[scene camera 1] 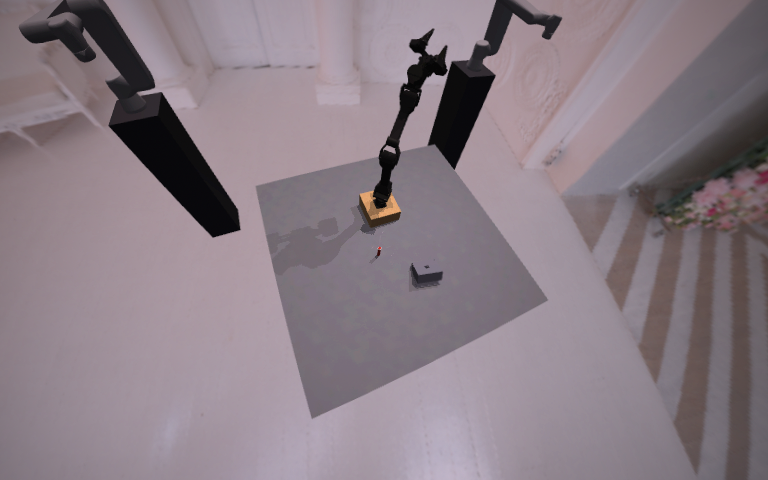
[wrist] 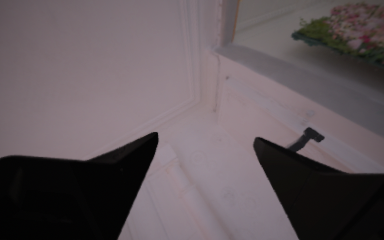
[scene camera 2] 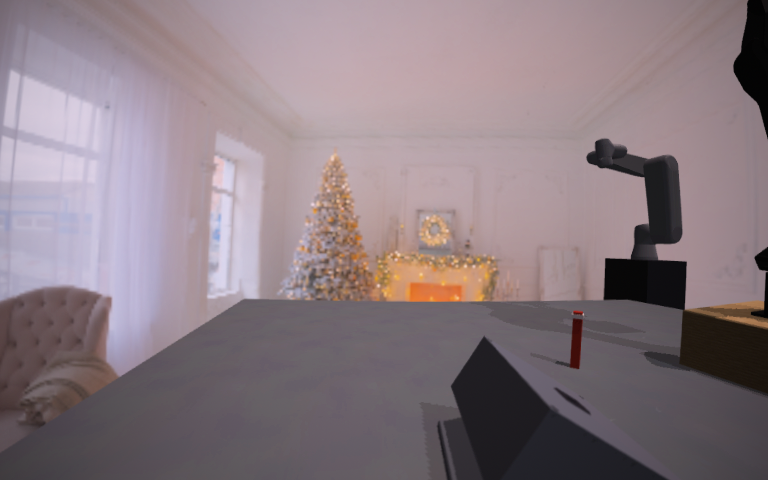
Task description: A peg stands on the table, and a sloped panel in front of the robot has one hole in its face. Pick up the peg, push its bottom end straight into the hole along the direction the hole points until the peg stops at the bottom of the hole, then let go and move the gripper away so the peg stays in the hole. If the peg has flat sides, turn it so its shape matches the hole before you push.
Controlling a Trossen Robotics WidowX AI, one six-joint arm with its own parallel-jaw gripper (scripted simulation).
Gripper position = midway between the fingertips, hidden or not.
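You'd find my gripper in scene camera 1 (440, 37), while in scene camera 2 my gripper is out of frame. My gripper is also there in the wrist view (206, 139).
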